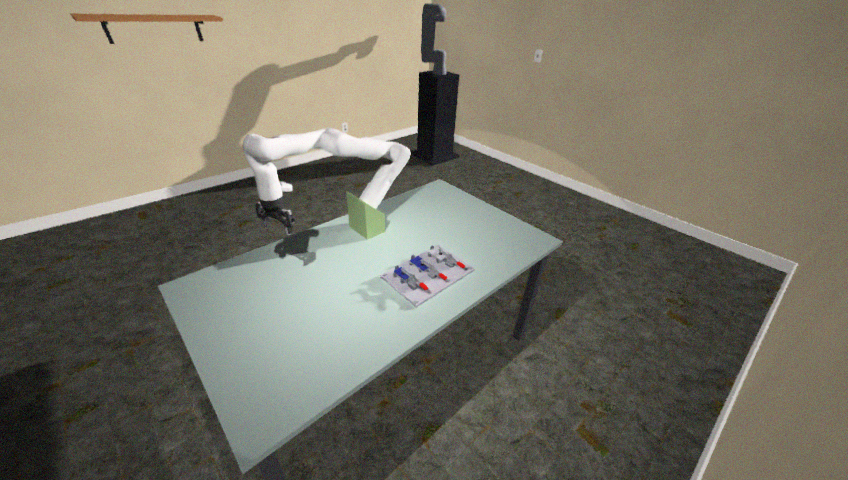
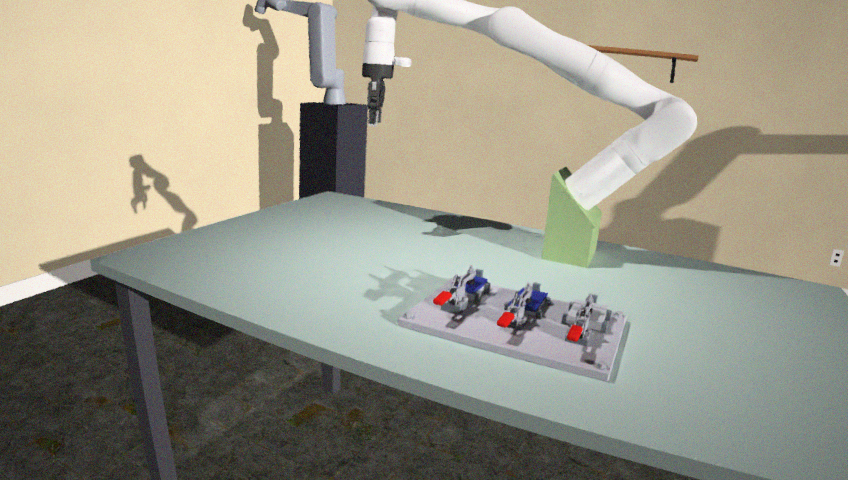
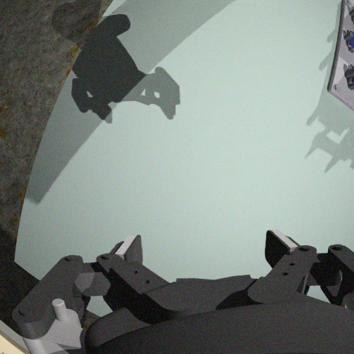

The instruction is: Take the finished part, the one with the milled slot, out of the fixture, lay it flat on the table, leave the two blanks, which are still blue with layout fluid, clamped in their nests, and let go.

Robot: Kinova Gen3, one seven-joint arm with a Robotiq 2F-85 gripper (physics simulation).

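Pixels of known places: gripper, fingertip midpoint: (image 1: 278, 230) (image 2: 374, 124); arm's base, origin of the base link: (image 1: 368, 204) (image 2: 577, 194).
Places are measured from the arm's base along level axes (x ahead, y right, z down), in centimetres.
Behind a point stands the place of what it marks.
The fixture plate (image 1: 416, 299) {z 13.4, x 54.9, y 12.3 cm} (image 2: 487, 334) (image 3: 339, 80) lies on the table (image 1: 297, 344) {z 15.8, x 45.3, y 57.4 cm} (image 2: 297, 267) {z 15.8, x 46.7, y 45.5 cm} (image 3: 215, 165). Two blue blanks, one (image 1: 401, 273) {z 11.8, x 40.2, y 9.0 cm} (image 2: 476, 285) {z 11.8, x 41.0, y 6.9 cm} in the end nest and one (image 1: 418, 263) {z 12.8, x 38.4, y -1.6 cm} (image 2: 535, 299) {z 12.7, x 38.2, y -3.8 cm} in the middle nest, sit under toggle clamps with red handles. The pale grey finished part (image 1: 438, 253) {z 12.3, x 38.6, y -13.1 cm} (image 2: 575, 311) {z 12.3, x 40.2, y -11.7 cm} is in the other end nest, at its clamp; its slot is too small to make out. My gripper (image 1: 274, 223) {z -12.5, x 17.0, y 47.6 cm} (image 2: 373, 123) {z -12.5, x 17.0, y 47.6 cm} (image 3: 204, 247) is open and empty, high above the table's rear side, well away from the fixture.
The green arm mount (image 1: 367, 221) {z 5.3, x 6.0, y 4.4 cm} (image 2: 568, 237) {z 9.3, x 5.6, y -0.6 cm} stands at the table's rear edge, behind the fixture. A second grey arm (image 1: 429, 35) (image 2: 323, 47) stands on a dark pedestal (image 1: 437, 115) (image 2: 333, 148) beyond the table. A wooden shelf (image 1: 145, 18) (image 2: 648, 53) is on the wall.
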